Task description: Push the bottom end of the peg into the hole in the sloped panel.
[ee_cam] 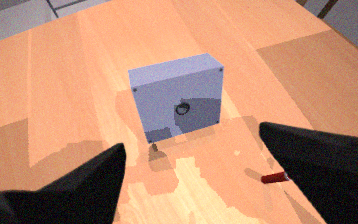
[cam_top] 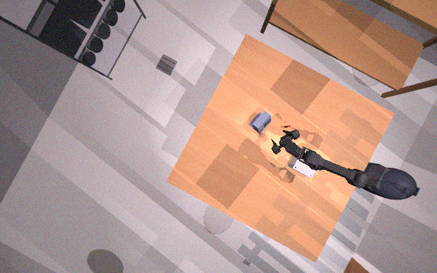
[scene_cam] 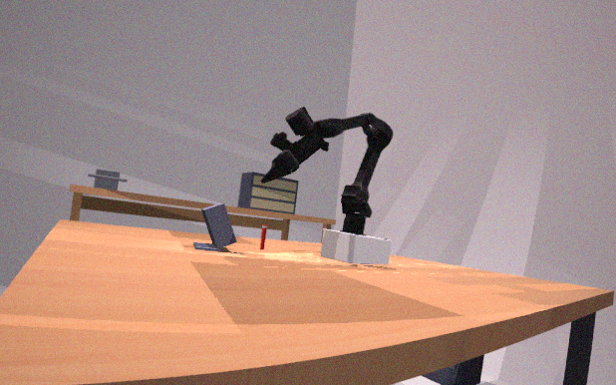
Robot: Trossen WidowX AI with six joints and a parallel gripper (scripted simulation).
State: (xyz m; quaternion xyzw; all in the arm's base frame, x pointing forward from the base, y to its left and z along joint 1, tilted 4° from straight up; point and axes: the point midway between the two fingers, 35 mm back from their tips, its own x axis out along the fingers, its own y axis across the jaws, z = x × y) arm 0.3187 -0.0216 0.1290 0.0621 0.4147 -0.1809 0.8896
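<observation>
My gripper tip is now 15 cm above the red peg, 12 cm to the left of it and 9 cm past it. The rest, counted from my gripper tip: sloped panel (14 cm below, 10 cm ahead, 5 cm to the right).
</observation>
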